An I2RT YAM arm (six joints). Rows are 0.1 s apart.
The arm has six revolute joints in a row. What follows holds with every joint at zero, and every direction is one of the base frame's.
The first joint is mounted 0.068 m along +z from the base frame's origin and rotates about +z.
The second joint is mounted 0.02 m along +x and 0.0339 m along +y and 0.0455 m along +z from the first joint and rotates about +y.
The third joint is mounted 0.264 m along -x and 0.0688 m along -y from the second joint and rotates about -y.
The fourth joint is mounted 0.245 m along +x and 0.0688 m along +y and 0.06 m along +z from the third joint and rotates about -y.
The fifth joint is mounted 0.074 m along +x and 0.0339 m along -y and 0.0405 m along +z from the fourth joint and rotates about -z.
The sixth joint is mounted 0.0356 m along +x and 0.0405 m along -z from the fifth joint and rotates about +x.
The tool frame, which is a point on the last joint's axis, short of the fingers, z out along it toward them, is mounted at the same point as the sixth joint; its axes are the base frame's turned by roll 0, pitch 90 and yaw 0 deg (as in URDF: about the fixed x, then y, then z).
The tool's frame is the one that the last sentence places.
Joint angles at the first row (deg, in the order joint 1, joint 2, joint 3, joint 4, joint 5, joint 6):
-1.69, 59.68, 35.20, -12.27, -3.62, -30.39
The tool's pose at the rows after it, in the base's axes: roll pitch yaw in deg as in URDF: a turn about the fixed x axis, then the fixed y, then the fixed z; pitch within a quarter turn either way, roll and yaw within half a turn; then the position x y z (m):
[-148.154 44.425 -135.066 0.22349 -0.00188 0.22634]
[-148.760 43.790 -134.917 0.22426 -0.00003 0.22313]
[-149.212 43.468 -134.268 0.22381 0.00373 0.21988]
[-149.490 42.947 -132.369 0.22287 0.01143 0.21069]
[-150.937 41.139 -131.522 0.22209 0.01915 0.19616]
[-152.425 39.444 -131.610 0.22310 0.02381 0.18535]
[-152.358 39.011 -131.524 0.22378 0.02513 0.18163]
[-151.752 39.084 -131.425 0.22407 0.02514 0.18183]
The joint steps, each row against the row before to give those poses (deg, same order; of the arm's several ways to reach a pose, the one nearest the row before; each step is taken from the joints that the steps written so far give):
0.65, 0.64, -0.06, 0.02, 0.13, -0.57
0.48, 0.58, -0.20, 0.02, 0.03, -0.18
0.96, 0.20, -0.50, 0.24, 0.00, 0.00
1.99, 0.59, -1.69, 1.75, 0.06, -0.24
2.08, 1.68, -1.90, 1.53, 0.53, -0.21
1.25, 2.04, -0.87, 0.89, 0.50, 0.00
0.39, 0.74, -0.42, 0.88, 0.48, 0.00
0.07, -0.02, -0.09, 0.44, 0.46, 0.02

